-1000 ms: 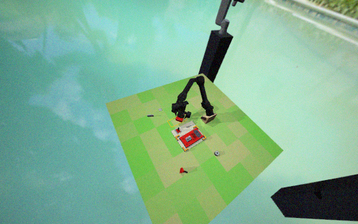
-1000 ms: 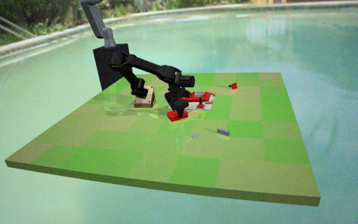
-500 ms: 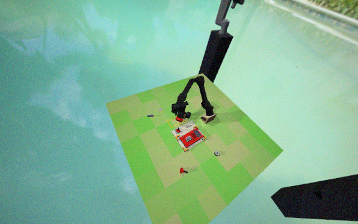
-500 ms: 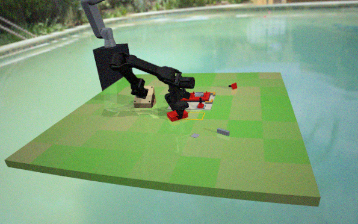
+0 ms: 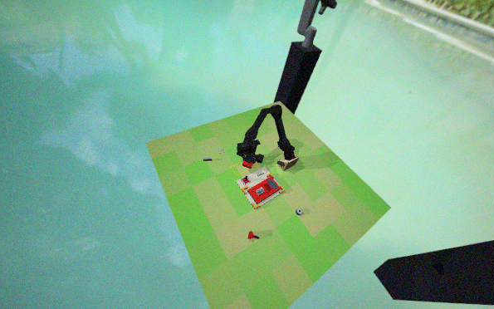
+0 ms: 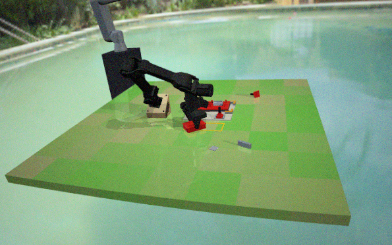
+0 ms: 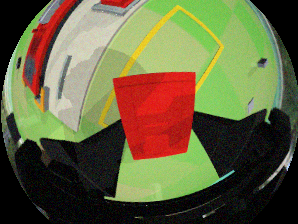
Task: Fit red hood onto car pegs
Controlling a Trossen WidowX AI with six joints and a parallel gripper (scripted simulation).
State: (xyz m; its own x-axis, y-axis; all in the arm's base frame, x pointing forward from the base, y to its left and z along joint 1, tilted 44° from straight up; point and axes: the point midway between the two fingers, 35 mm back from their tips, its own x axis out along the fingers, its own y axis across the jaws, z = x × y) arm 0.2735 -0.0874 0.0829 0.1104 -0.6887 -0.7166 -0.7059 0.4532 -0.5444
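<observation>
Right now my gripper tip is 25 cm to the right of the grey engine block, 4 cm short of it and 1 cm below it. The rest, counted from my gripper tip: red hood 1 cm above; grey chip 17 cm to the right, 15 cm ahead, 1 cm below; grey wheel 46 cm to the left, 13 cm behind.
</observation>
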